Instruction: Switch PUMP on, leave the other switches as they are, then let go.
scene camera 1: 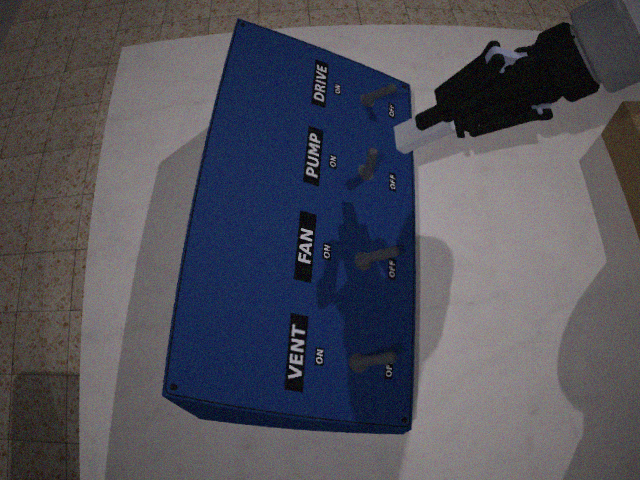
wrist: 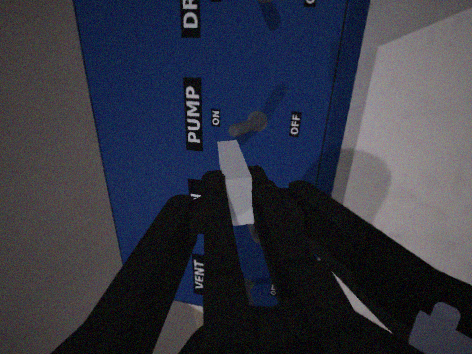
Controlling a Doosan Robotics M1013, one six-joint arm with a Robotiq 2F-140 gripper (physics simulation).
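Places are measured from the arm's base along level axes (x ahead, y left, z up), in centimetres.
Where they show: gripper, between the fingertips: [scene camera 1: 399, 140] [wrist: 228, 158].
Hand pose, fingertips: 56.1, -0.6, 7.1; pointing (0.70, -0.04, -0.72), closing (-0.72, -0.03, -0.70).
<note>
Things, the pixels of their top centre, and the offset from my fingertips, as dx, dy, dz. Level surfaces: height alone.
- PUMP lever, centre of its top: [wrist: 232, 131] [scene camera 1: 372, 150] +2.6, -1.2, -3.7
- DRIVE lever, centre of its top: [scene camera 1: 382, 84] +0.2, -13.0, -4.8
- FAN lever, centre of its top: [scene camera 1: 381, 248] [wrist: 244, 235] +2.3, +10.9, -4.8
- VENT lever, centre of its top: [scene camera 1: 378, 355] +3.4, +22.8, -4.8
- pale table, height of its surface: dz -17.9
The blue switch panel [scene camera 1: 248, 155] [wrist: 145, 100] carries four grey levers. The PUMP lever [scene camera 1: 370, 162] [wrist: 245, 126] stands at a different angle from the others, its tip toward the ON label in the wrist view. The DRIVE lever [scene camera 1: 378, 95], the FAN lever [scene camera 1: 379, 256] and the VENT lever [scene camera 1: 373, 360] lean toward OFF. My gripper [scene camera 1: 405, 138] [wrist: 228, 158] is shut with nothing between its pale fingertips. In the scene view it is above the panel's right edge, to the right of the PUMP lever and apart from it.
The panel stands on a pale table [scene camera 1: 496, 248] [wrist: 425, 110]. A brown block-like object [scene camera 1: 626, 149] shows at the scene view's right edge. The DRIVE lever is near the gripper on one side; the FAN lever lies farther off on the other. The arm's shadow falls over the FAN and VENT area.
</note>
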